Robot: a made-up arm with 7 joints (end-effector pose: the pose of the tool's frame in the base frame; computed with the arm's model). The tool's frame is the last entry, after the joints.
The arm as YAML. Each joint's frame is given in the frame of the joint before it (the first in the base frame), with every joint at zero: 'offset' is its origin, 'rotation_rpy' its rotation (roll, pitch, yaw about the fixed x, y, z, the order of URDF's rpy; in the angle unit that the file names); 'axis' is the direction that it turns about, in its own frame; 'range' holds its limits. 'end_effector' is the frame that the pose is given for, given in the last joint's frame.
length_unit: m
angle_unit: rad
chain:
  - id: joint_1
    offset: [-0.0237, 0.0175, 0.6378]
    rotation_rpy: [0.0, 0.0, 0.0]
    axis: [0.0, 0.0, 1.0]
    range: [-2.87, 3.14]
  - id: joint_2
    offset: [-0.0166, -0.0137, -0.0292]
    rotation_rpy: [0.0, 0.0, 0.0]
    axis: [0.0, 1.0, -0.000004]
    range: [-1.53, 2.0]
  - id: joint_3
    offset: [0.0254, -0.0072, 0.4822]
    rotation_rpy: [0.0, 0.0, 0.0]
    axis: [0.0, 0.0, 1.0]
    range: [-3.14, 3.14]
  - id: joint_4
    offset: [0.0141, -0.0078, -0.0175]
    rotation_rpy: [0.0, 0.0, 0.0]
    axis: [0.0, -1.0, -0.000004]
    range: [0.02, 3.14]
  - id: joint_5
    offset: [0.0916, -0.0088, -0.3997]
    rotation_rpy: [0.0, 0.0, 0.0]
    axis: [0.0, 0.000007, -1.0]
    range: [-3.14, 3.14]
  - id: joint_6
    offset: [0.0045, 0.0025, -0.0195]
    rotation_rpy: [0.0, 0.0, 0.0]
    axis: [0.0, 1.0, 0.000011]
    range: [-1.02, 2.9]
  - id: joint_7
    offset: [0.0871, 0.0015, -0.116]
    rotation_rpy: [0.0, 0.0, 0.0]
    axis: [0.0, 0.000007, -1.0]
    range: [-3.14, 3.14]
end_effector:
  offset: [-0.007, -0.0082, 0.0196]
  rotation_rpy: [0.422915, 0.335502, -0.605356]
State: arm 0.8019 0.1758 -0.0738 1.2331 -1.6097 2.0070 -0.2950
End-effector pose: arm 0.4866 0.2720 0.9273 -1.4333 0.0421 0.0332
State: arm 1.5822 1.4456 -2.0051 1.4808 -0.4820 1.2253 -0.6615
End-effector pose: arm 0.4702 0.4326 0.9143 -1.4750 -0.1855 -0.3886
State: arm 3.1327 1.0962 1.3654 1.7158 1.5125 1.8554 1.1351
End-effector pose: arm -0.5783 -0.4276 0.8681 -2.7440 -0.0085 0.3418
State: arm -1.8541 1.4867 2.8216 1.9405 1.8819 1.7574 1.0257
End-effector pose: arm -0.1904 -0.6683 1.0617 1.5309 1.6328 1.4141
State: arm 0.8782 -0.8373 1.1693 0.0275 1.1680 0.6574 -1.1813
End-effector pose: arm -0.0091 0.1577 0.6312 0.1511 0.3725 1.4045
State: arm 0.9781 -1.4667 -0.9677 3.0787 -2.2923 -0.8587 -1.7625
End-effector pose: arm -0.5085 -0.7076 0.8207 -2.1107 0.1946 -0.6422
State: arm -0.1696 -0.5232 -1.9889 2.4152 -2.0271 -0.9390 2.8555
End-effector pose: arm -0.4679 -0.2163 1.2867 0.3834 -2.5883 -1.0455
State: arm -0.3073 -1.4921 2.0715 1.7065 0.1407 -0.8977 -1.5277
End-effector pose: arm -0.6565 0.5701 0.5431 0.1044 1.5404 -2.0962
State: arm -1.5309 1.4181 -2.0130 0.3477 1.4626 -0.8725 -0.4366
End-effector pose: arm -0.2041 -0.0459 0.8385 2.3693 -0.7671 0.9752
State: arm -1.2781 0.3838 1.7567 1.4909 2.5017 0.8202 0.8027
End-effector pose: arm 0.5205 0.0586 1.1216 -1.5384 -1.6702 1.1212
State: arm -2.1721 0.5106 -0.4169 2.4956 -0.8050 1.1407 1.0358
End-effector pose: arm -0.5539 -0.4301 1.2771 1.4588 1.0106 2.0148
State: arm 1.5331 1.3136 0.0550 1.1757 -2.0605 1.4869 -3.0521
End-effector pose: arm 0.0816 0.5058 0.1509 1.0762 -0.8768 0.1874
